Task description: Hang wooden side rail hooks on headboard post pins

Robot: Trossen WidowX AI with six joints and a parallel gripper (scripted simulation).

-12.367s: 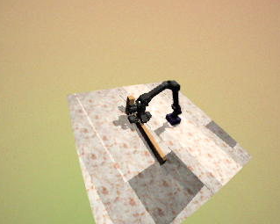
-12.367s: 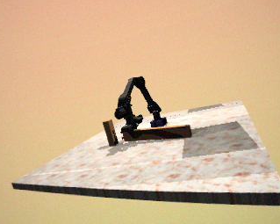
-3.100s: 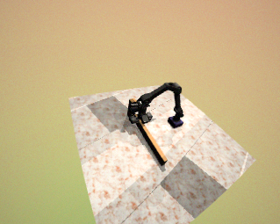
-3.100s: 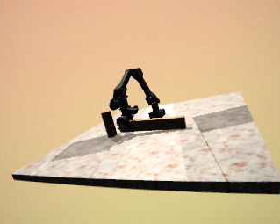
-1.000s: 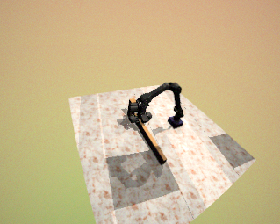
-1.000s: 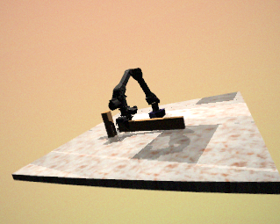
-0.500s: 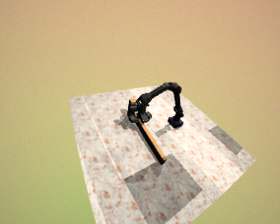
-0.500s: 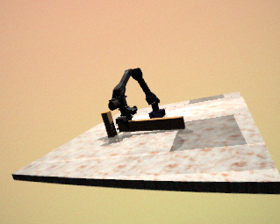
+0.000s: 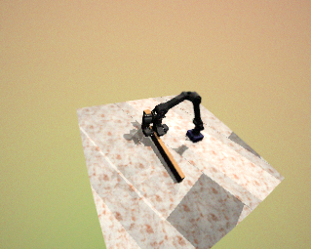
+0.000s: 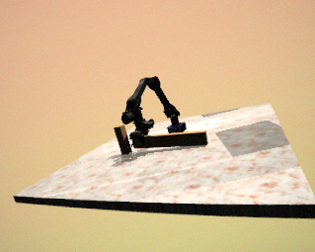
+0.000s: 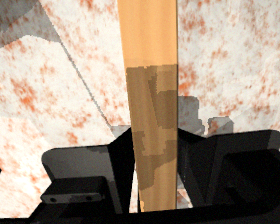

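My gripper tip is now 15 cm to the left of the headboard post and 4 cm below it.
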